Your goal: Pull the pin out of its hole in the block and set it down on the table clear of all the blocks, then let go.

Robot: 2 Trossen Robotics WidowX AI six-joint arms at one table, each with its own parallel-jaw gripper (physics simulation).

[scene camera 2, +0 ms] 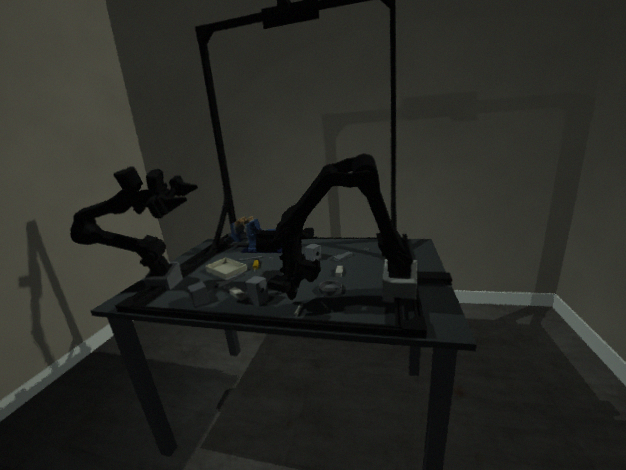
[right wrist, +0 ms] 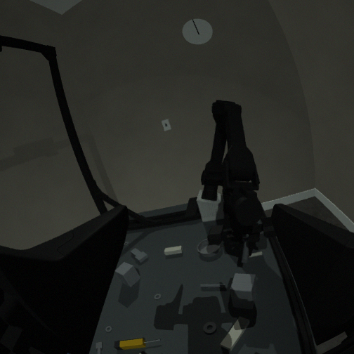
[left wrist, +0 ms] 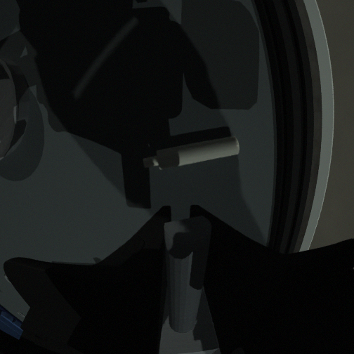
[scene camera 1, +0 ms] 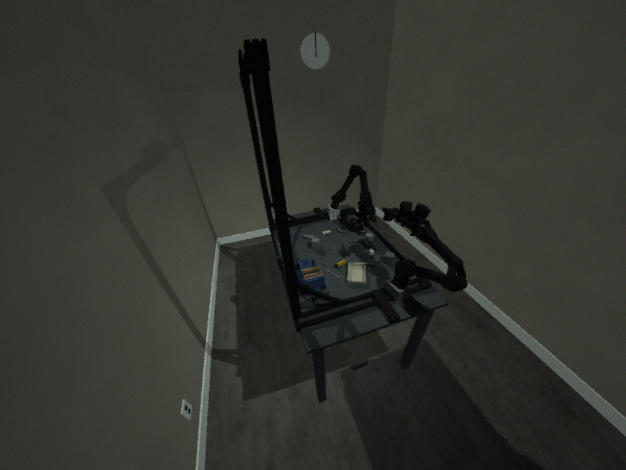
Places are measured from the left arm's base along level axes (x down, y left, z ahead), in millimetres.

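Pixels of known places: left gripper, fingertip midpoint: (scene camera 2: 292, 298) (scene camera 1: 363, 230); right gripper, fingertip midpoint: (scene camera 2: 192, 192) (scene camera 1: 388, 208); left arm's base, origin of the base link: (scene camera 2: 400, 270) (scene camera 1: 333, 207); right arm's base, origin of the base link: (scene camera 2: 161, 270) (scene camera 1: 398, 284).
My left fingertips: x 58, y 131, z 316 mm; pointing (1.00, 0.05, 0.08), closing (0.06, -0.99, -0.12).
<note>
Ahead of a thing's pixels: the offset from my left fingertips to its top centre. "spot": to the spot under its first point.
A grey block {dz +132, dx -48, dy -13 mm} (scene camera 2: 256, 290) (right wrist: 243, 287) stands near the table edge; its hole shows in scene camera 2. My left gripper (left wrist: 179, 212) (scene camera 2: 283, 289) is low beside it, shut on the grey cylindrical pin (left wrist: 184, 290) (right wrist: 244, 253). In the left wrist view the pin's thick end is between the fingers and its narrower end points down the picture. Its far end looks free of the block, but darkness makes the gap hard to judge. My right gripper (right wrist: 202, 213) (scene camera 2: 191, 193) is open and empty, high above the table.
Other grey blocks {dz +58, dx -28, dy -377 mm} (scene camera 2: 313, 251) {dz +338, dx -28, dy +32 mm} (scene camera 2: 200, 293) stand on the table. A cream tray {dz +393, dx +6, dy -205 mm} (scene camera 1: 356, 273) (scene camera 2: 226, 268), a yellow screwdriver (right wrist: 132, 343), a round dish {dz -86, dx +16, dy -129 mm} (scene camera 2: 331, 287) and a blue rack {spot: dz +322, dx -51, dy -487 mm} (scene camera 1: 306, 265) are there too. A pale cylinder (left wrist: 207, 151) lies near the left gripper.
</note>
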